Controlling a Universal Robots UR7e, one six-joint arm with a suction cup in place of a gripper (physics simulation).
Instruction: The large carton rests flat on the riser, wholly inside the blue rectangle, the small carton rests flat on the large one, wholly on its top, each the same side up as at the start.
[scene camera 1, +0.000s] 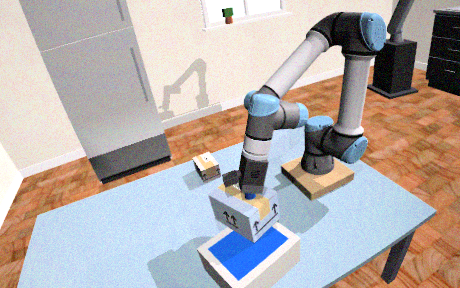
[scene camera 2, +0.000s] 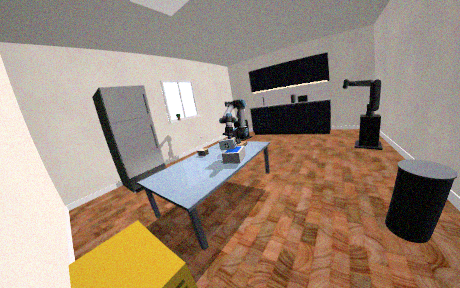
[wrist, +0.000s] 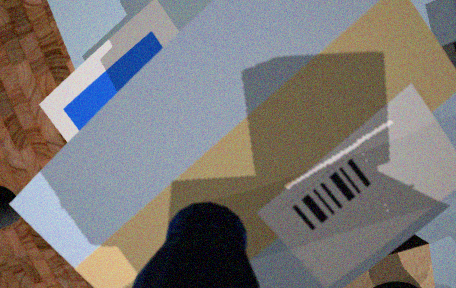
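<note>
The large carton (scene camera 1: 231, 212) (scene camera 2: 227, 144) (wrist: 190, 65), pale blue-grey with tan tape and a barcode label, hangs from my suction gripper (scene camera 1: 250, 195) (wrist: 205, 235), which is shut on its top. Its arrows point up and it looks near level; a slight tilt is hard to judge. It overlaps the back part of the white riser (scene camera 1: 275, 267) (scene camera 2: 231, 158) (wrist: 85, 77) in scene camera 1; the exact gap is unclear. The blue rectangle (scene camera 1: 245, 255) (scene camera 2: 234, 149) (wrist: 90, 105) is partly hidden by the carton. The small carton (scene camera 1: 207, 166) (scene camera 2: 202, 152) stands upright on the table, behind and left of the riser.
The arm's wooden base (scene camera 1: 317, 180) is on the blue table (scene camera 1: 100, 230) (scene camera 2: 185, 180), to the right of the held carton. A fridge (scene camera 1: 95, 75) (scene camera 2: 130, 130) stands behind the table. A yellow box (scene camera 2: 130, 255) and a black barrel (scene camera 2: 420, 205) stand away from the table.
</note>
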